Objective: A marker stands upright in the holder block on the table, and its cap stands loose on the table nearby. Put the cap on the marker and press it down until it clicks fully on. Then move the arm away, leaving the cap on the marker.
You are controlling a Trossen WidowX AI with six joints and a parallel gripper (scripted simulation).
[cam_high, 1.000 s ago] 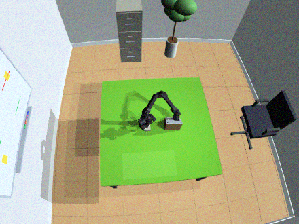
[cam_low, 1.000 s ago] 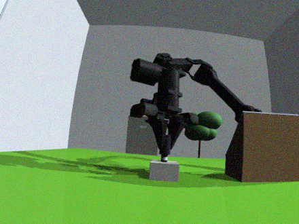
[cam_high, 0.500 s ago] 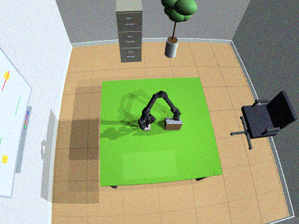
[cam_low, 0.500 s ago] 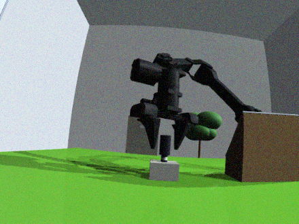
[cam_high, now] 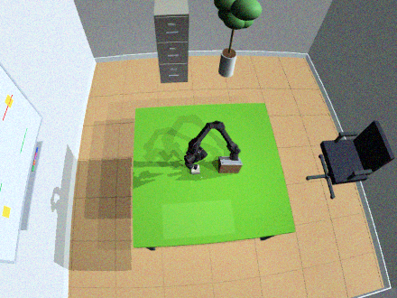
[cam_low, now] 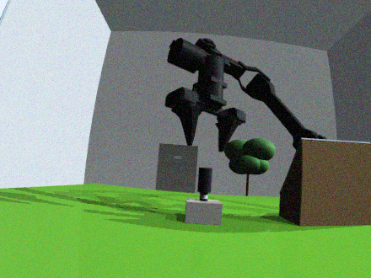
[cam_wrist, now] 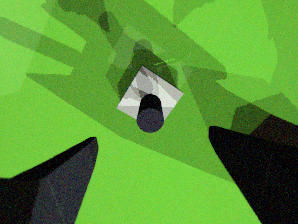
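The black cap is 6 cm below my gripper tip. Round my gripper tip: grey holder block 13 cm below.
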